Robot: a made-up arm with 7 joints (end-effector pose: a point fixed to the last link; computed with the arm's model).
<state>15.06 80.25 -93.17 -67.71 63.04 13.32 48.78</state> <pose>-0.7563 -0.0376 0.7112 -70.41 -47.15 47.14</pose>
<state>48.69 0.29 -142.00 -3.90 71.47 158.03 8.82</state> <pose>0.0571 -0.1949 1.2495 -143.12 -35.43 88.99</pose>
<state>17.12 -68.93 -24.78 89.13 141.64 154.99 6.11</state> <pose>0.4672 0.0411 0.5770 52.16 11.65 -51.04</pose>
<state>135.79 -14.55 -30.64 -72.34 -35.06 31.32 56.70</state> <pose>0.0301 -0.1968 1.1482 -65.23 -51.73 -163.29</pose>
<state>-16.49 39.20 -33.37 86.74 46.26 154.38 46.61</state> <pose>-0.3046 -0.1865 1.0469 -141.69 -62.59 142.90</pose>
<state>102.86 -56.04 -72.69 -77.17 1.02 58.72 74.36</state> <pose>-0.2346 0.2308 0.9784 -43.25 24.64 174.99</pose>
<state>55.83 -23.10 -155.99 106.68 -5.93 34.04 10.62</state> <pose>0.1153 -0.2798 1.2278 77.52 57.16 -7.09</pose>
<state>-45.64 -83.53 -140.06 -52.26 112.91 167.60 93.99</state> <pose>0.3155 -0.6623 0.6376 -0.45 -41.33 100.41</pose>
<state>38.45 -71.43 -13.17 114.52 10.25 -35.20 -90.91</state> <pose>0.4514 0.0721 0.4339 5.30 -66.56 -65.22</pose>
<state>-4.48 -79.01 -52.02 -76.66 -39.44 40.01 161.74</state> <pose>0.3776 0.0790 0.8744 -18.55 -48.65 111.44</pose>
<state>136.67 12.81 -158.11 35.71 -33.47 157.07 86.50</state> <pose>0.1606 -0.0679 1.2624 -59.96 0.15 93.25</pose>
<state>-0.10 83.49 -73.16 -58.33 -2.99 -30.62 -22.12</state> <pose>-0.7480 0.0923 0.5889 31.43 -32.47 -52.48</pose>
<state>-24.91 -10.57 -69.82 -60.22 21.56 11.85 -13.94</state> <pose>0.0440 0.0992 1.2990 -68.36 6.42 -51.93</pose>
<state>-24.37 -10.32 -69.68 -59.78 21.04 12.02 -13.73</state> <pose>0.0394 0.1003 1.3004 -67.59 6.10 -51.28</pose>
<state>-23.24 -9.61 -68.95 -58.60 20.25 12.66 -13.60</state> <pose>0.0256 0.1018 1.3049 -66.15 5.41 -49.54</pose>
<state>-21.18 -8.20 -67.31 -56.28 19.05 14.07 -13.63</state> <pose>-0.0024 0.1027 1.3132 -63.76 4.09 -46.14</pose>
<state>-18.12 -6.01 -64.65 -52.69 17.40 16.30 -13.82</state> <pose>-0.0458 0.0995 1.3245 -60.44 2.11 -41.06</pose>
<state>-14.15 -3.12 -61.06 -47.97 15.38 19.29 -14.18</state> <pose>-0.1016 0.0876 1.3362 -56.55 -0.47 -34.61</pose>
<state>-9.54 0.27 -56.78 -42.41 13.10 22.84 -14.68</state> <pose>-0.1629 0.0635 1.3456 -52.52 -3.42 -27.36</pose>
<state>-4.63 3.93 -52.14 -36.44 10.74 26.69 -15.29</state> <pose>-0.2220 0.0272 1.3507 -48.82 -6.45 -19.89</pose>
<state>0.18 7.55 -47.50 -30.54 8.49 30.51 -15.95</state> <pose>-0.2715 -0.0173 1.3515 -45.79 -9.23 -12.72</pose>
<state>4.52 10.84 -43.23 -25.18 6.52 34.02 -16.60</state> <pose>-0.3079 -0.0633 1.3491 -43.61 -11.57 -6.30</pose>
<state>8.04 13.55 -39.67 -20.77 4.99 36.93 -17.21</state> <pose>-0.3314 -0.1036 1.3451 -42.27 -13.35 -1.07</pose>
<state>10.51 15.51 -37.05 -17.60 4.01 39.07 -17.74</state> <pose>-0.3448 -0.1334 1.3412 -41.64 -14.57 2.71</pose>
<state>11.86 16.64 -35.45 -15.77 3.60 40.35 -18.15</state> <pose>-0.3513 -0.1508 1.3386 -41.51 -15.24 4.96</pose>
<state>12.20 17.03 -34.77 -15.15 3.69 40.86 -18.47</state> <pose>-0.3534 -0.1568 1.3375 -41.72 -15.48 5.82</pose>
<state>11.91 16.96 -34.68 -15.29 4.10 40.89 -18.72</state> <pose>-0.3533 -0.1556 1.3375 -42.12 -15.46 5.81</pose>
